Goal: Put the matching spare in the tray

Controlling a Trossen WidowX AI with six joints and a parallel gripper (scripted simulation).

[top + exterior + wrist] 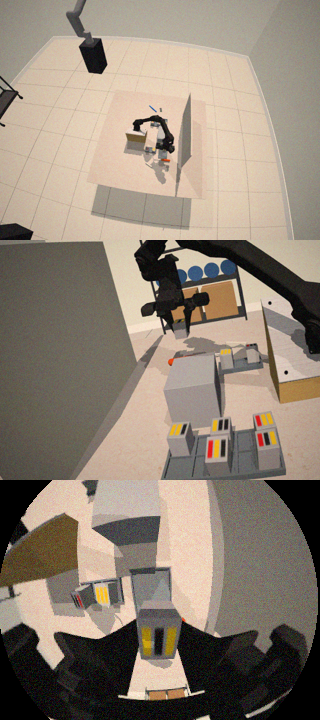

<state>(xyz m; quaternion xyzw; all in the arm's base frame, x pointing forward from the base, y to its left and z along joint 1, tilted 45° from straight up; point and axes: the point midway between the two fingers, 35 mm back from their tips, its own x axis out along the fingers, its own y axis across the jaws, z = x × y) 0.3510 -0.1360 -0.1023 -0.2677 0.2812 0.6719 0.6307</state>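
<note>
Now: gripper tip 120 mm above the flat grey tray and 10 mm past it. The rest, counted from my gripper tip: grey mounted unit 220 mm to the left, 70 mm below, 60 mm behind; then grey spare block 20 mm above; then small rack 150 mm behind, 110 mm below, 10 mm to the left.
</note>
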